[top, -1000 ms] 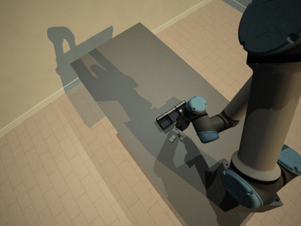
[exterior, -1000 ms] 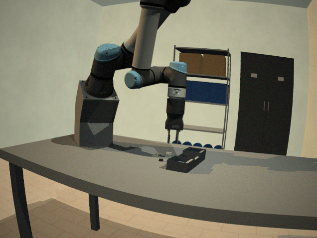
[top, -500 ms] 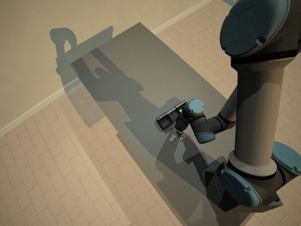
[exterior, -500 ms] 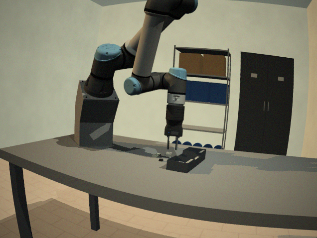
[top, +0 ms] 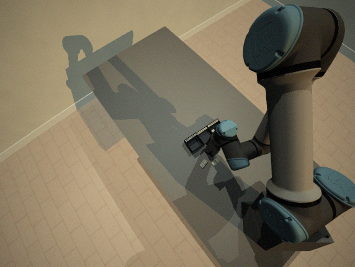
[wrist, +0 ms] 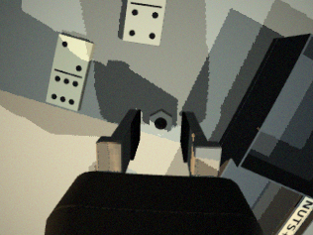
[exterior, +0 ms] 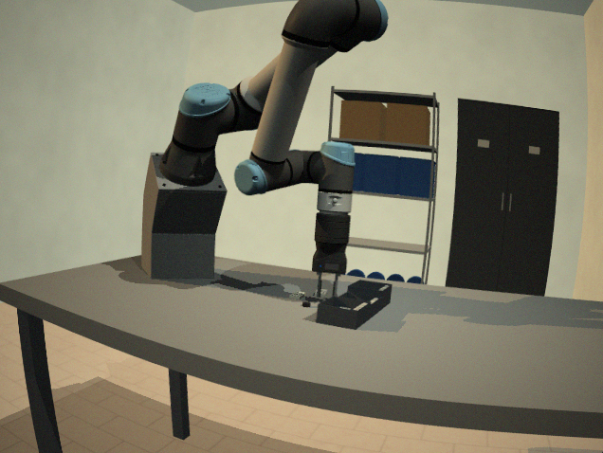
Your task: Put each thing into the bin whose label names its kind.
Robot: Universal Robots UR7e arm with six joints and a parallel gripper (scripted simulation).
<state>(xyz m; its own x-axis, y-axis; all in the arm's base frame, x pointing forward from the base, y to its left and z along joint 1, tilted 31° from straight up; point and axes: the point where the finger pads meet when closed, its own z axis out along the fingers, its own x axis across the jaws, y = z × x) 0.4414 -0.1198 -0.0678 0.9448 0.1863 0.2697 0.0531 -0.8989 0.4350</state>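
My hand is 30 mm above the pale hex nut. The rest, counted from my hand: dark hex nut (40 mm behind, 50 mm to the right, 30 mm below).
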